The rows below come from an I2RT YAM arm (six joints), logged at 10 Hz.
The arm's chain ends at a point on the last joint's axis. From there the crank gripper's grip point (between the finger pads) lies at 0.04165 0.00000 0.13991 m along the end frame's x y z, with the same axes.
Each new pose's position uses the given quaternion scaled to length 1; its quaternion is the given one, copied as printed.
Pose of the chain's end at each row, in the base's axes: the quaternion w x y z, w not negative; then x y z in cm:
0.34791, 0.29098, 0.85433, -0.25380, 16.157, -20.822, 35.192
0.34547, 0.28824, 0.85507, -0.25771, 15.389, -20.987, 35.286
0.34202, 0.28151, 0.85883, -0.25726, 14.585, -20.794, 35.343
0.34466, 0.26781, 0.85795, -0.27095, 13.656, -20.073, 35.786
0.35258, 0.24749, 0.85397, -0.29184, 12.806, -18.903, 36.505
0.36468, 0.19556, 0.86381, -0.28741, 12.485, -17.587, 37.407
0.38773, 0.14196, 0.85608, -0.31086, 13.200, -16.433, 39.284
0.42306, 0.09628, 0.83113, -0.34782, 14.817, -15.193, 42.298
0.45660, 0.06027, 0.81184, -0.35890, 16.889, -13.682, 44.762
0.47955, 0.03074, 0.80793, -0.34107, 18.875, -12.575, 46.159
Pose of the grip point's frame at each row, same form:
0.34791, 0.29098, 0.85433, -0.25380, 19.956, -28.387, 23.299
0.34547, 0.28824, 0.85507, -0.25771, 19.098, -28.628, 23.414
0.34202, 0.28151, 0.85883, -0.25726, 18.247, -28.390, 23.427
0.34466, 0.26781, 0.85795, -0.27095, 17.322, -28.024, 24.106
0.35258, 0.24749, 0.85397, -0.29184, 16.591, -27.415, 25.266
0.36468, 0.19556, 0.86381, -0.28741, 16.988, -25.995, 26.357
0.38773, 0.14196, 0.85608, -0.31086, 18.508, -25.412, 29.071
0.42306, 0.09628, 0.83113, -0.34782, 21.122, -24.981, 33.492
0.45660, 0.06027, 0.81184, -0.35890, 24.258, -23.563, 36.941
0.47955, 0.03074, 0.80793, -0.34107, 27.182, -21.854, 38.543

